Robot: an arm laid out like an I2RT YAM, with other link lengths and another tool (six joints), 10 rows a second.
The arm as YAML. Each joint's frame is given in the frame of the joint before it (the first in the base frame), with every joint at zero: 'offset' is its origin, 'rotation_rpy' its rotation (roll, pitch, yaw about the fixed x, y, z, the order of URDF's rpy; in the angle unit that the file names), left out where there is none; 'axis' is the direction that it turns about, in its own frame. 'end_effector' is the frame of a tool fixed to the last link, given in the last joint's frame.
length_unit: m
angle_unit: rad
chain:
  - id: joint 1
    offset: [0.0, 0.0, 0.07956]
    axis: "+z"
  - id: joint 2
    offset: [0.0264, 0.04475, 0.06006]
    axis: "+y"
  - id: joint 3
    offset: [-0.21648, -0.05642, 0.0]
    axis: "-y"
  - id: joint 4
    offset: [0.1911, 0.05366, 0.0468]
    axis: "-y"
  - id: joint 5
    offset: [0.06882, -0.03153, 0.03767]
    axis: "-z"
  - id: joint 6
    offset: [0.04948, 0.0, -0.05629]
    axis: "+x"
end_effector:
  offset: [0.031, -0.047, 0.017]
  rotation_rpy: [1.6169, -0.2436, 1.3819]
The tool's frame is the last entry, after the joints.
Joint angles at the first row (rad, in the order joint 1, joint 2, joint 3, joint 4, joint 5, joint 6):
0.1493, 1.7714, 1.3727, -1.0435, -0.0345, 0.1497
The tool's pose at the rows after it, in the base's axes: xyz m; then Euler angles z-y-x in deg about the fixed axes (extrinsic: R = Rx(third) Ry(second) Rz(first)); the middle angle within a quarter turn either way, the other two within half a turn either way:
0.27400, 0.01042, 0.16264, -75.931, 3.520, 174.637
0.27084, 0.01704, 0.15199, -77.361, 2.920, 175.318
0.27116, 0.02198, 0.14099, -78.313, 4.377, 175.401
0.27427, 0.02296, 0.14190, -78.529, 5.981, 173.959
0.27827, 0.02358, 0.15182, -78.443, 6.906, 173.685
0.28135, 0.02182, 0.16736, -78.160, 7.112, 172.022
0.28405, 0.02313, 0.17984, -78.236, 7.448, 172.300
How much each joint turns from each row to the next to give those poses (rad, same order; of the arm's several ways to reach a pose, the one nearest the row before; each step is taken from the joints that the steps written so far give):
0.0096, 0.0015, -0.0274, 0.0175, -0.0324, 0.0004
0.0221, 0.0046, -0.0466, 0.0404, -0.0126, -0.0003
0.0191, 0.0008, -0.0591, 0.0836, 0.0042, -0.0001
0.0107, -0.0001, -0.0038, 0.0255, 0.0308, 0.0000
0.0015, -0.0038, 0.0446, -0.0335, 0.0081, 0.0000
0.0000, 0.0000, 0.0740, -0.0759, 0.0290, -0.0004
0.0015, 0.0000, 0.0645, -0.0580, -0.0035, 0.0000

